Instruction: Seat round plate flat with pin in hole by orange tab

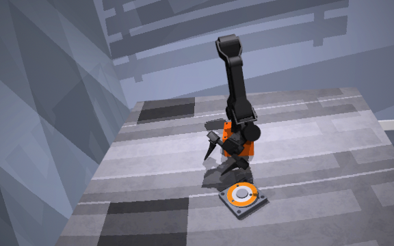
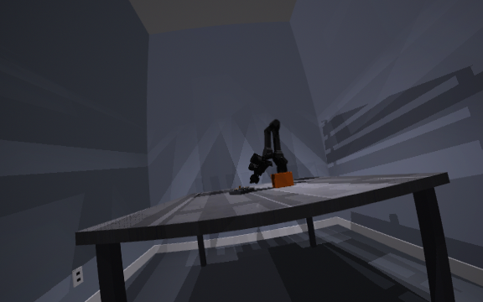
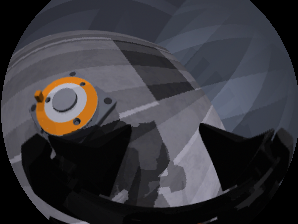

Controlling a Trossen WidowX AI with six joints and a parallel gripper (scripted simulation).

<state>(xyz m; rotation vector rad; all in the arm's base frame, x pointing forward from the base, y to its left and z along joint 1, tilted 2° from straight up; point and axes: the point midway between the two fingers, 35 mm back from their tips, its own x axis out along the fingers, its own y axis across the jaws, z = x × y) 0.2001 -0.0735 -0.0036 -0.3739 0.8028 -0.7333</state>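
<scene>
My gripper tip is now 90 mm short of the base, 110 mm to the right of it and 50 mm above it.
</scene>
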